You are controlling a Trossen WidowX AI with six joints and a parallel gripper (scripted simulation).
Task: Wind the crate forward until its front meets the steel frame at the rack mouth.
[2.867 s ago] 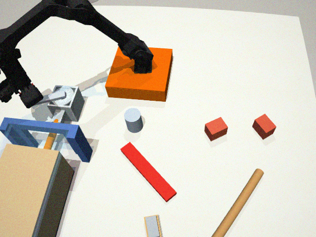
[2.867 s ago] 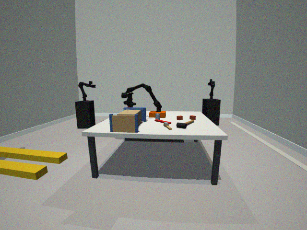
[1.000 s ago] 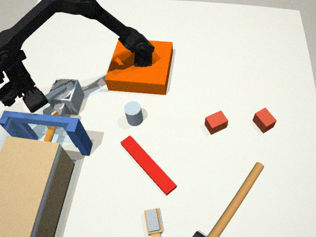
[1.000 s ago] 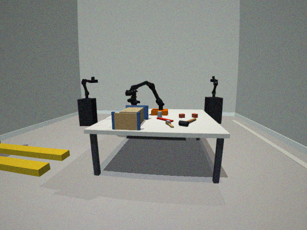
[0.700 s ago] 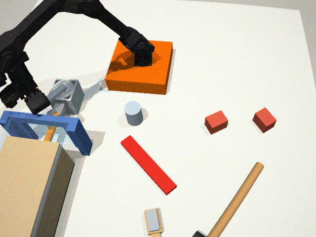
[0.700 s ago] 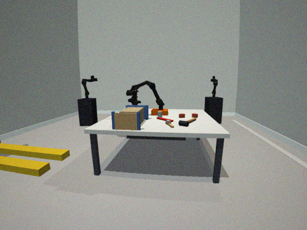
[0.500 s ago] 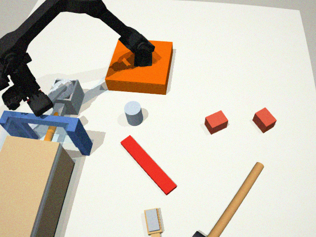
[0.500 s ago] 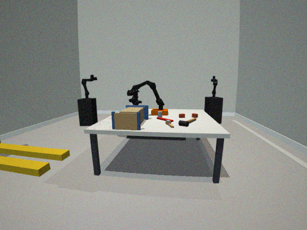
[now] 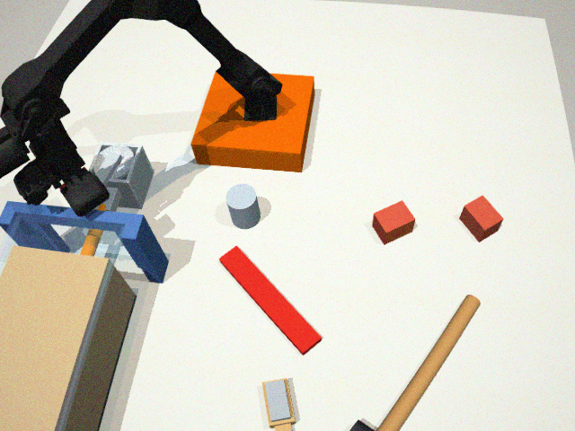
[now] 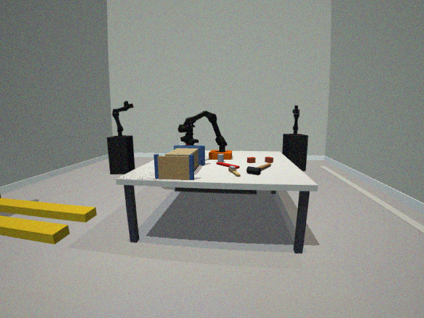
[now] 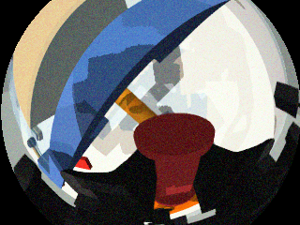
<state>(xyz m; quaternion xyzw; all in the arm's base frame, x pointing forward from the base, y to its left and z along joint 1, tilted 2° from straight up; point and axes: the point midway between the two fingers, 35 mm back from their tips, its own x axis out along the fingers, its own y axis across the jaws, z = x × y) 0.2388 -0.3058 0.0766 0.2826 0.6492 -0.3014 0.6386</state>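
The winch handle lies 40 mm behind my gripper tip, 10 mm to the left of it and 10 mm below it. Also, from my gripper tip: red knob 20 mm above; flat red bar 150 mm ahead, 320 mm to the left, 110 mm below; grey winch 110 mm behind, 30 mm to the left, 80 mm below.
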